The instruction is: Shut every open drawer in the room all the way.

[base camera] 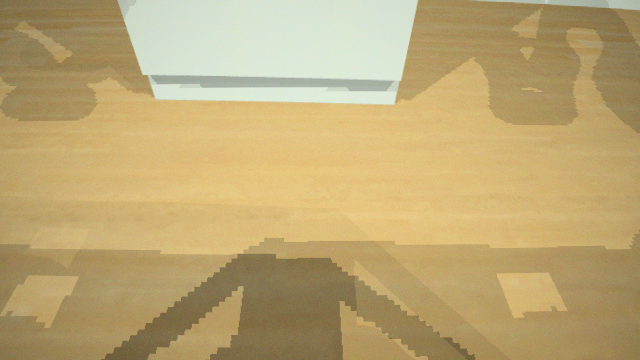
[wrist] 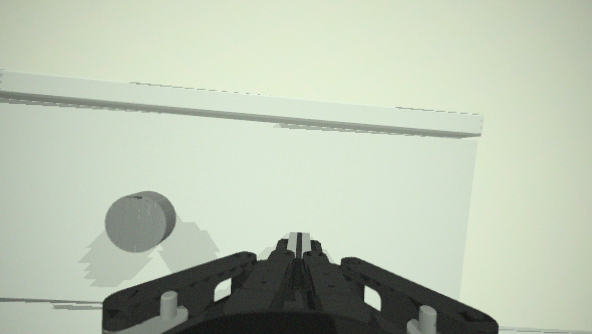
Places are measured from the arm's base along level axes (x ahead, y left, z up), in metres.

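Pixels of known places: gripper, between the fingertips: (wrist: 299,246).
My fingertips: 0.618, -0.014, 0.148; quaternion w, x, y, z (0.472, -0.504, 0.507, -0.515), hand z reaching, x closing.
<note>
For each thing: its top centre in the pictures, then the offset to it from my fingertips, as dx, dy, dz. "spot": a spot on its surface instead. Level surfaces: height alone.
- round grey knob, a spot on its surface: (wrist: 136,223) spot: -0.032, +0.090, +0.018
- wooden floor, height of its surface: dz -0.545
- cabinet's recessed base, a spot on its surface: (base camera: 275,95) spot: +0.017, +0.091, -0.531
A white drawer front (wrist: 380,200) with a round grey knob (wrist: 136,223) fills the middle of the wrist view. It lies close under the white top board (wrist: 240,107) of its cabinet, with a thin dark line between them and no drawer interior showing. My gripper (wrist: 299,246) is shut and empty, its tips at or very near the drawer front, right of the knob. Whether they touch is hard to tell. In the base view, the lower part of the white cabinet (base camera: 275,40) stands straight ahead; the gripper does not show there.
A pale wall (wrist: 540,175) is behind and right of the cabinet. The wooden floor (base camera: 320,165) stretches in front of the cabinet's recessed base (base camera: 275,95), with shadows across it. A pale edge (base camera: 620,4) shows at the top right of the base view.
</note>
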